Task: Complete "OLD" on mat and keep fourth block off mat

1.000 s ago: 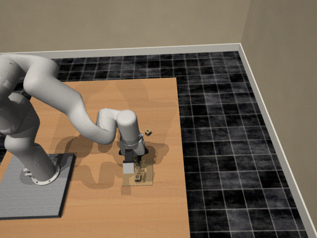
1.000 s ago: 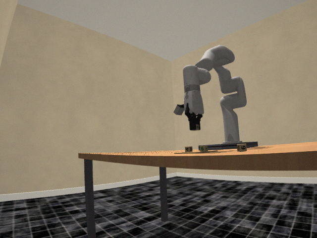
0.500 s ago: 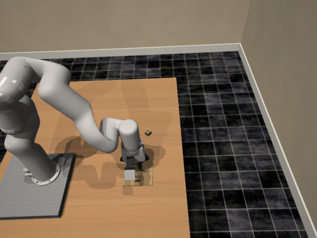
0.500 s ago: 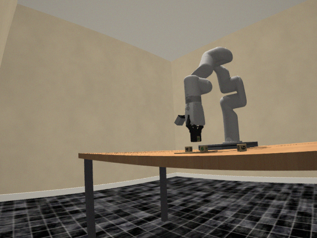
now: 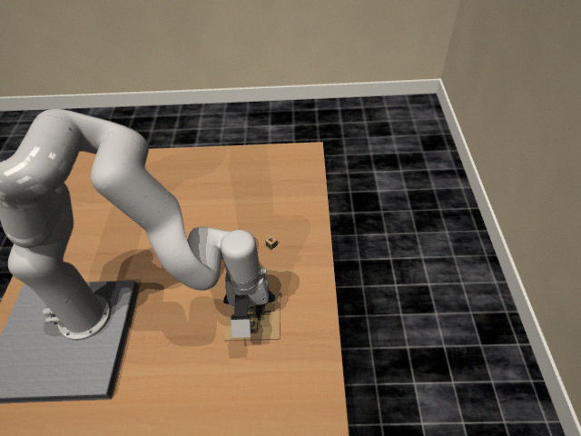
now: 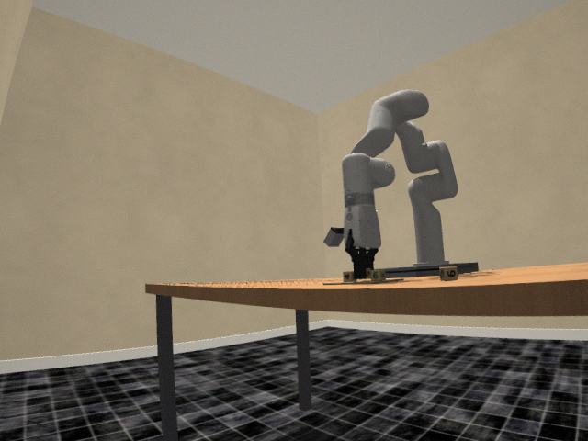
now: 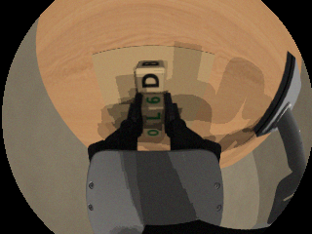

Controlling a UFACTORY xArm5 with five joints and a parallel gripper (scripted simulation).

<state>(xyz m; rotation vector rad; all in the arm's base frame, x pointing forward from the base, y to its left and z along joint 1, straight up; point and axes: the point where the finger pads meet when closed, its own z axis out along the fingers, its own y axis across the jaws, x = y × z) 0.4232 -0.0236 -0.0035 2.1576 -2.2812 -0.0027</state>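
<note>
Right now the tan mat is 30 mm below my hand.
</note>
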